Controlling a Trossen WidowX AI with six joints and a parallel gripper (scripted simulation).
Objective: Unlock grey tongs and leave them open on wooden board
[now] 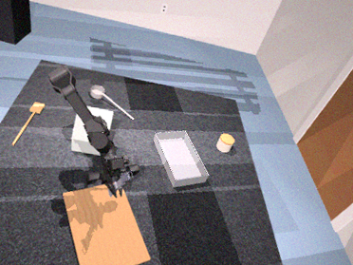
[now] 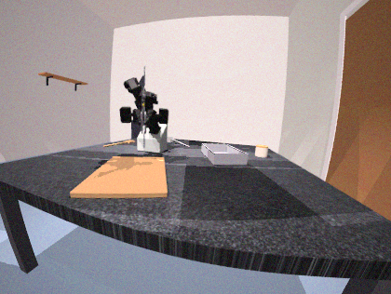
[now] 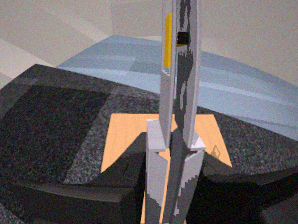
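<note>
My gripper tip is now 170 mm above the wooden board, 30 mm past it and 20 mm to the left of it. From my gripper tip the other things lie so: small cup: 600 mm to the left, 470 mm ahead, 140 mm below; roasting tin: 410 mm to the left, 220 mm ahead, 150 mm below.
</note>
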